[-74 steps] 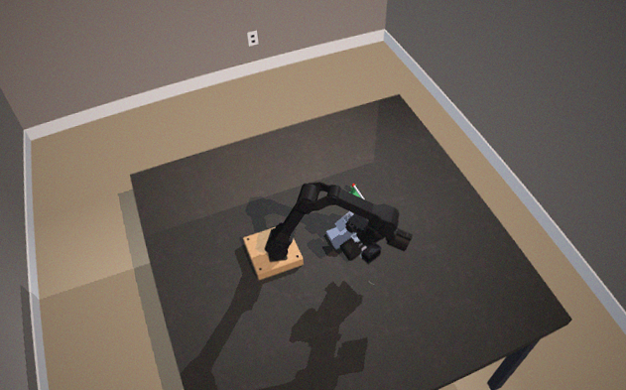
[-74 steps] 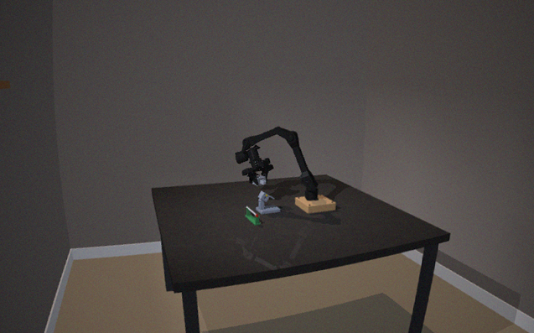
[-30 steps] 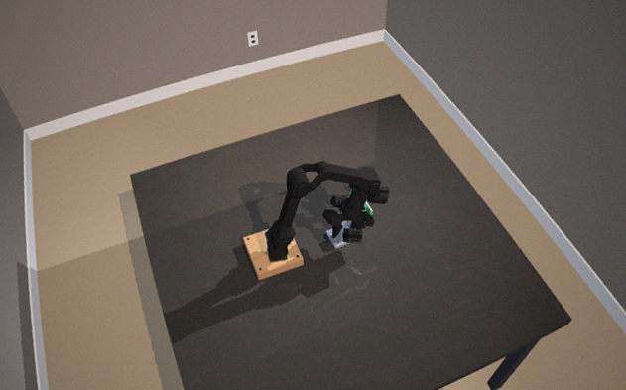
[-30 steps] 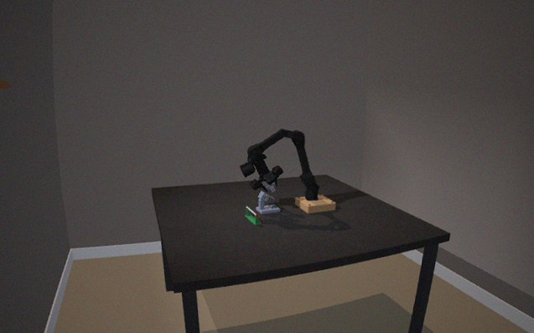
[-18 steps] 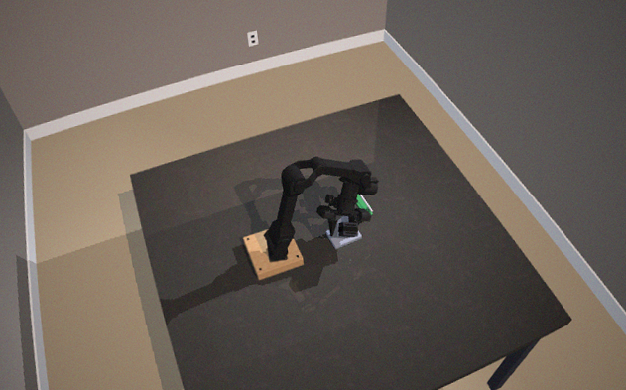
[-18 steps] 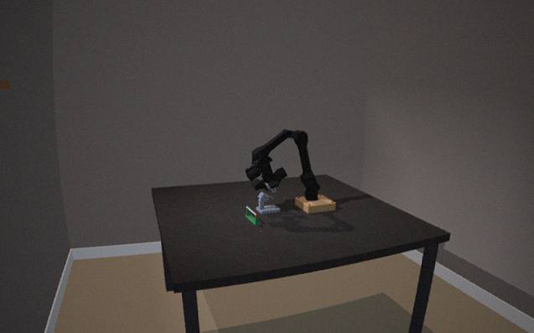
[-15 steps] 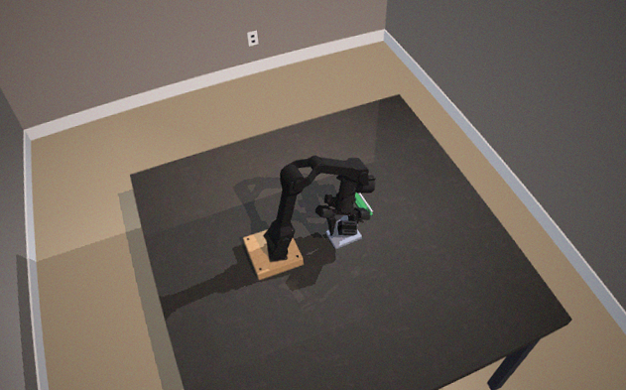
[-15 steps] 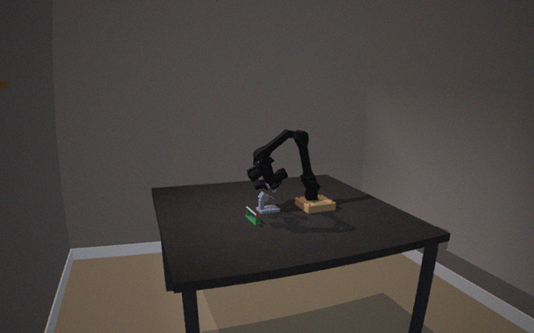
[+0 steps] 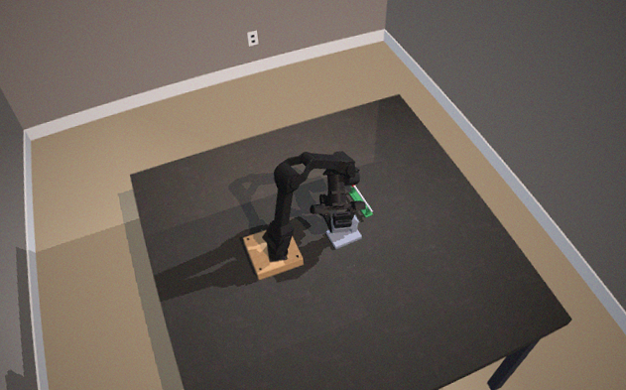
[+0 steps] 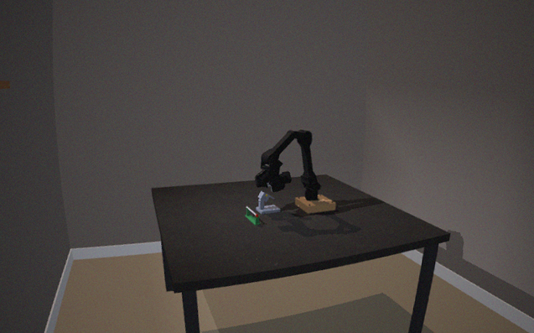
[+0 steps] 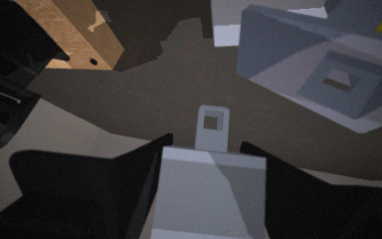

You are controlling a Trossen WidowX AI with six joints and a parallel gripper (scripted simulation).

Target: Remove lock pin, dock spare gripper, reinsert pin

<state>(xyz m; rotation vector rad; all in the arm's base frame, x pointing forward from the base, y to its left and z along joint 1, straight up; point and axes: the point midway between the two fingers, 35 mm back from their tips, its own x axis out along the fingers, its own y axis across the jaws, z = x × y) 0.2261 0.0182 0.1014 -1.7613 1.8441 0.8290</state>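
Right now my gripper tip is 10 mm to the right of the spare gripper and 30 mm below it. From my gripper tip the other things lie so: green strip (130 mm ahead, 200 mm to the left, 90 mm below); then grey mount (40 mm ahead, 70 mm to the left, 70 mm below).
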